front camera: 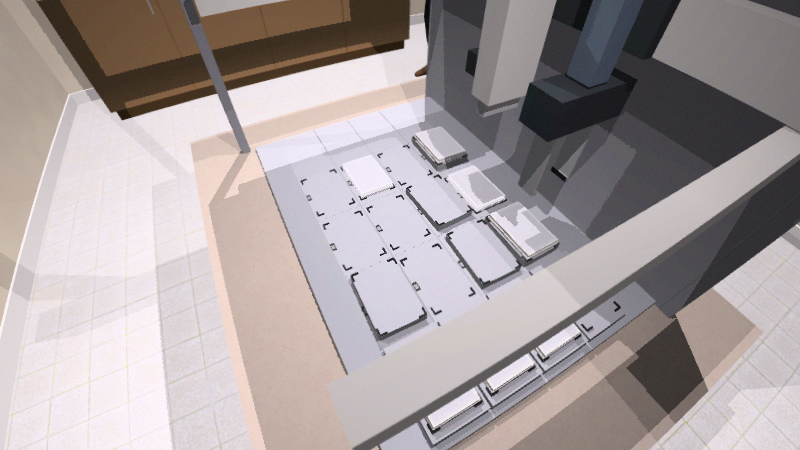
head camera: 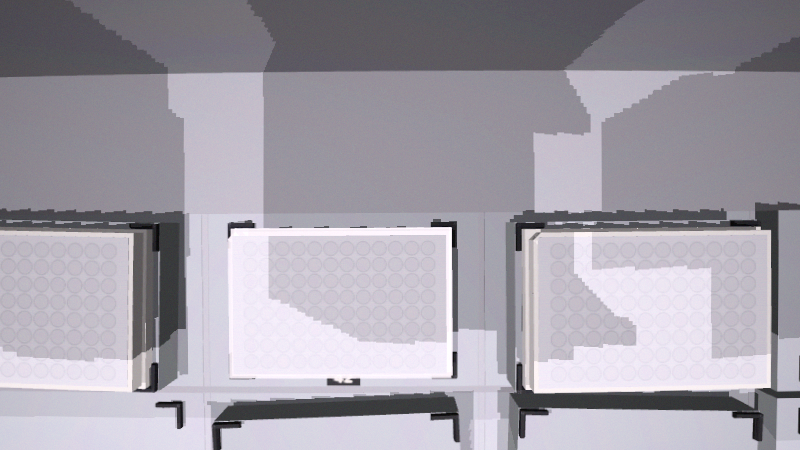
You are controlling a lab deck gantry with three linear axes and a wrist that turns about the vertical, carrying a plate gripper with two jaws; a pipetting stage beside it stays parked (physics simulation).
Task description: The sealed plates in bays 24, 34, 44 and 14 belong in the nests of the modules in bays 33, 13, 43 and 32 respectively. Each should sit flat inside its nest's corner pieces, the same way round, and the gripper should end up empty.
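Pixels of known places: gripper, fingertip midpoint: (front camera: 543, 182); robot's base, origin of the base link: (front camera: 302, 181).
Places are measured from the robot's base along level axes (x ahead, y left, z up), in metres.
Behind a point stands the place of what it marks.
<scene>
The gripper (front camera: 543, 181) @(x 0.393, y 0.364, z 0.160 m) hangs over the back of the deck with its two jaws apart, open and empty; it does not show in the head view. A sealed plate (front camera: 523, 230) @(x 0.401, y 0.356, z 0.033 m) (head camera: 651, 310) @(x 0.391, y 0.364, z 0.033 m) sits flat on the bay 43 module, inside its corner pieces. The modules in bay 33 (front camera: 482, 254) @(x 0.401, y 0.251, z 0.019 m) (head camera: 643, 430) @(x 0.396, y 0.294, z 0.019 m), bay 32 (front camera: 438, 204) @(x 0.243, y 0.247, z 0.019 m) (head camera: 335, 433) @(x 0.226, y 0.294, z 0.019 m) and bay 13 (front camera: 388, 305) @(x 0.411, y 0.035, z 0.019 m) have bare nests. White plates in bay 14 (front camera: 453, 408) @(x 0.610, y 0.041, z 0.029 m), bay 24 (front camera: 509, 372) @(x 0.610, y 0.147, z 0.029 m) and bay 34 (front camera: 559, 341) @(x 0.612, y 0.253, z 0.029 m) show partly below the front beam. Bay 44 (front camera: 601, 320) @(x 0.622, y 0.358, z 0.015 m) holds no plate.
Other plates stand in bay 42 (front camera: 476, 188) @(x 0.238, y 0.359, z 0.014 m) (head camera: 341, 302) @(x 0.229, y 0.365, z 0.014 m), bay 41 (front camera: 439, 145) @(x 0.075, y 0.356, z 0.033 m) (head camera: 61, 307) @(x 0.086, y 0.367, z 0.033 m) and bay 21 (front camera: 367, 176) @(x 0.077, y 0.146, z 0.014 m). The pale parked pipetting stage (front camera: 511, 55) stands beside the gripper's column. A long beam (front camera: 559, 268) @(x 0.611, y 0.061, z 0.400 m) crosses in front and hides part of the deck.
</scene>
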